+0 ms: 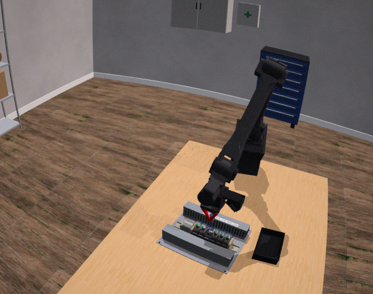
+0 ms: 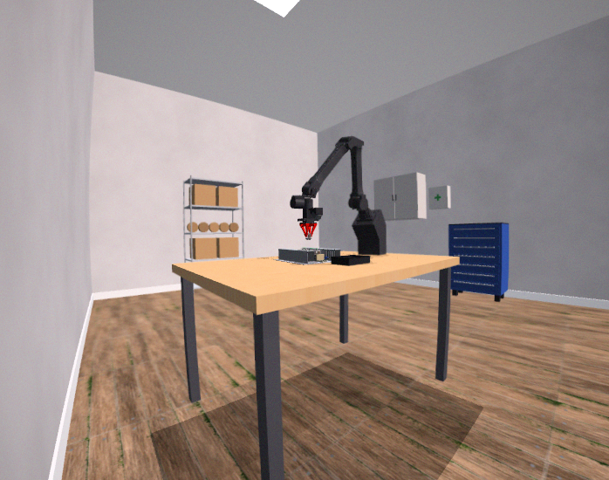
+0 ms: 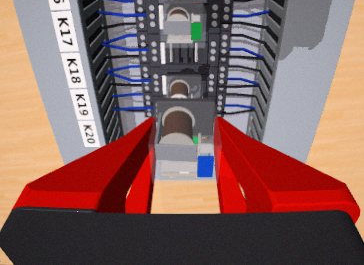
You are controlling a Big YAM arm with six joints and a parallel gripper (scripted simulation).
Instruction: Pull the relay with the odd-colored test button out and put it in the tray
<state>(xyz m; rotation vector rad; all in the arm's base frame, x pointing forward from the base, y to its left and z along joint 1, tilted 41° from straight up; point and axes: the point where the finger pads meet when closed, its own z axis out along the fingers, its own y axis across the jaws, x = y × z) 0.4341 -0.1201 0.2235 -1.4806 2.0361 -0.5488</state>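
The relay lies right at my hand. Round my hand: black tray (27 cm to the left, 12 cm below, 1 cm ahead).
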